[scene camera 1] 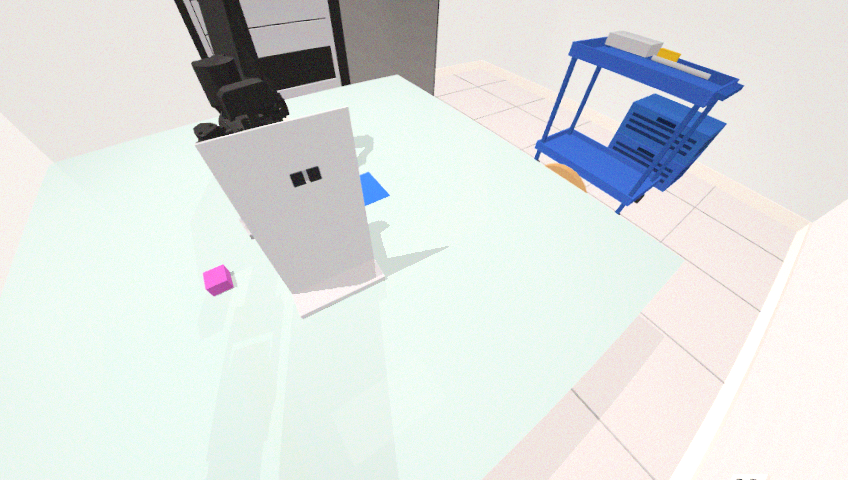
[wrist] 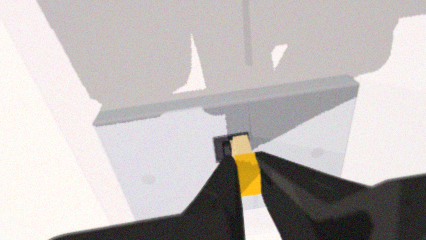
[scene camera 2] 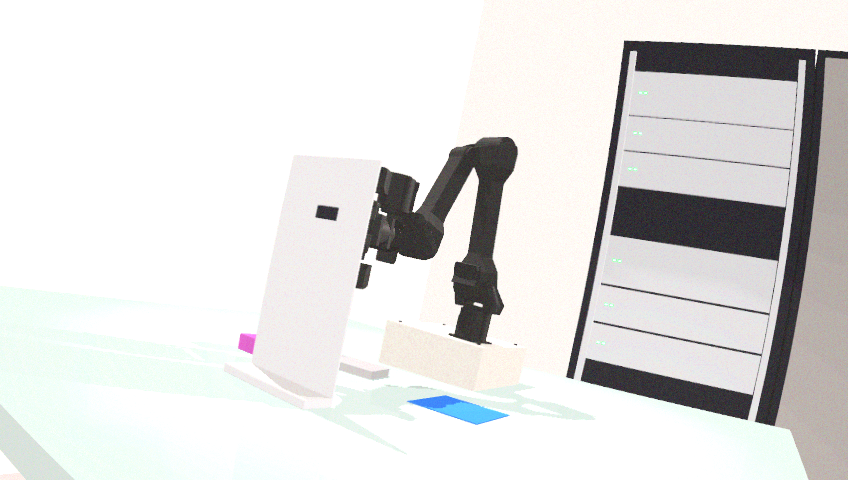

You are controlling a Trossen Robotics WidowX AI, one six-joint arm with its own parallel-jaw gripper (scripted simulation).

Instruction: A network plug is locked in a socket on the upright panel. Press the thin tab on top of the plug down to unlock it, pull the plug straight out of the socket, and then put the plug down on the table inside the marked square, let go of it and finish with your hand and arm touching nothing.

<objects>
network plug: wrist 248, 170; not seen in scene camera 1 (hidden by a white upright panel); not seen in scene camera 2 (hidden by a white upright panel)
</objects>
